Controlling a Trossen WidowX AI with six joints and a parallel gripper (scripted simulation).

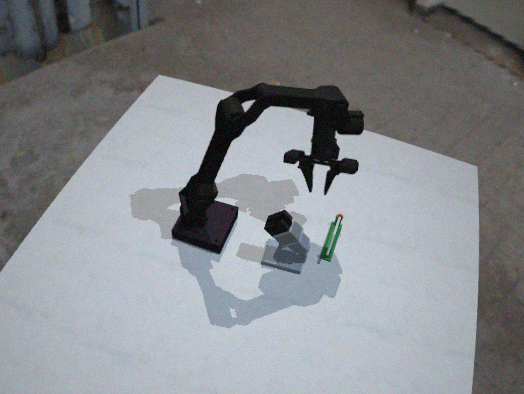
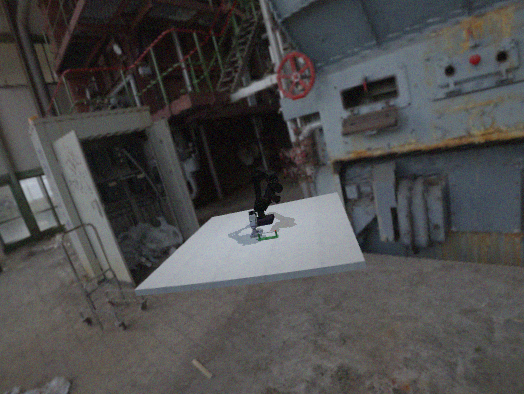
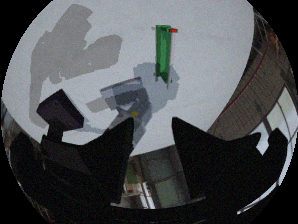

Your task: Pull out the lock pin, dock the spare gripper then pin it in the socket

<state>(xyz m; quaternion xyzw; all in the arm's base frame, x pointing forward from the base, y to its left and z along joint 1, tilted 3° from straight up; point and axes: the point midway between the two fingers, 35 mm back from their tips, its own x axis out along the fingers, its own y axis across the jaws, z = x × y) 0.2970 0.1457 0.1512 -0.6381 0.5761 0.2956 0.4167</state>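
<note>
The green block lies 150 mm below my gripper tip and 70 mm ahead of it. The rest, counted from my gripper tip: grey mount (120 mm below, 100 mm to the right, 10 mm behind); spare gripper (110 mm to the right, 60 mm below, 40 mm behind).
</note>
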